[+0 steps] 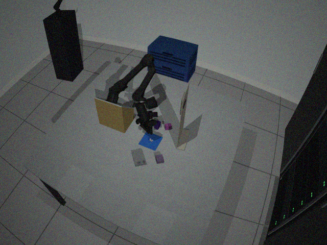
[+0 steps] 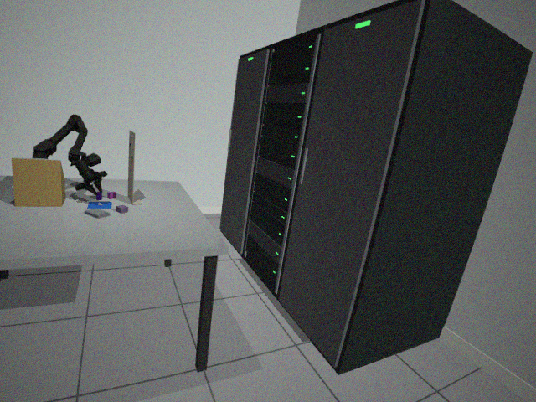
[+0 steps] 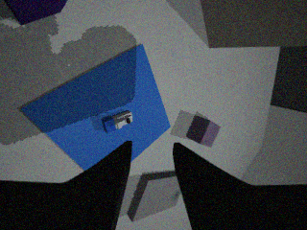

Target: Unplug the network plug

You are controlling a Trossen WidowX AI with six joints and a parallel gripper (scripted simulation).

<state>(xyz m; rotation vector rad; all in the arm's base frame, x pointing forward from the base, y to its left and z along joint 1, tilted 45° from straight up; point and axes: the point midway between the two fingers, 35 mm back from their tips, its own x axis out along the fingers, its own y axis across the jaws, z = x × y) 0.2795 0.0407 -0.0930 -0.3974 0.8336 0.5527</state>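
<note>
My gripper tip is 60 mm above the grey network plug. The rest, counted from my gripper tip: grey flat block (160 mm to the right, 60 mm below, 20 mm behind); then blue marked square (60 mm below); then beige panel (180 mm ahead, 130 mm above, 60 mm to the left).
</note>
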